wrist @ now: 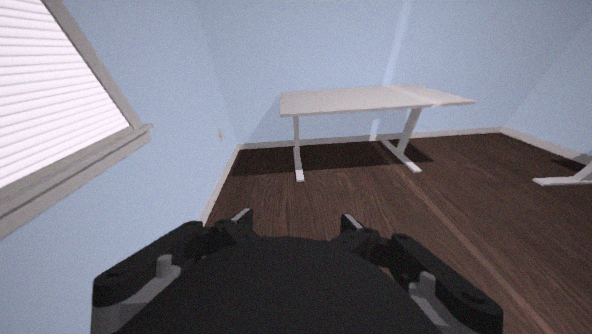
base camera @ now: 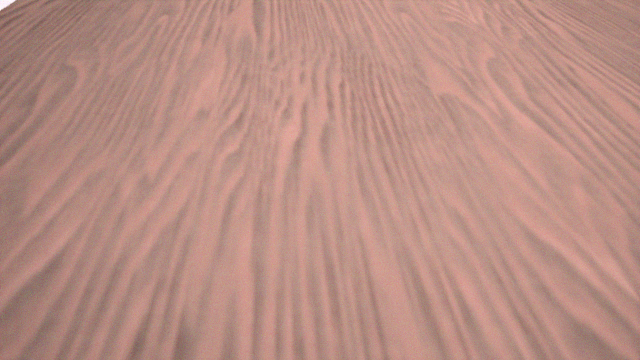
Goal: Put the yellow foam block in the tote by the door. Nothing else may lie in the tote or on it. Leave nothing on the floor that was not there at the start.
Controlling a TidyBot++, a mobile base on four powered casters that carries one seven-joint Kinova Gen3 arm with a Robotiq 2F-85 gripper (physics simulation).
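Places are measured from the arm's base along level axes (x ahead, y left, z up), in metres.
Where they show: gripper, between the fingertips: (wrist: 296,221).
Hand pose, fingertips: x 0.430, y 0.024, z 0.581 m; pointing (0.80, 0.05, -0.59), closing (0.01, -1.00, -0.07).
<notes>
After its pixels a point has its place.
My gripper (wrist: 296,221) @(z 0.581, x 0.430, y 0.024 m) shows at the bottom of the wrist view, with its two black fingers spread wide apart and no object between them. It points out over the brown floor toward a far table. The yellow foam block, the tote and the door do not show in either view.
A white table (wrist: 360,102) @(z 0.323, x 1.777, y -0.428 m) stands by the far blue wall (wrist: 310,40) @(z 0.770, x 2.366, y -0.009 m). Part of another white table leg (wrist: 555,181) @(z -0.372, x 1.575, y -2.223 m) shows at the right edge. A window with blinds (wrist: 45,90) @(z 0.642, x 0.836, y 0.833 m) is in the wall at the left. Wooden floor (base camera: 320,200) @(z -0.397, x 0.445, y -0.001 m) (wrist: 475,210) @(z -0.397, x 1.245, y -1.324 m) shows in both views.
</notes>
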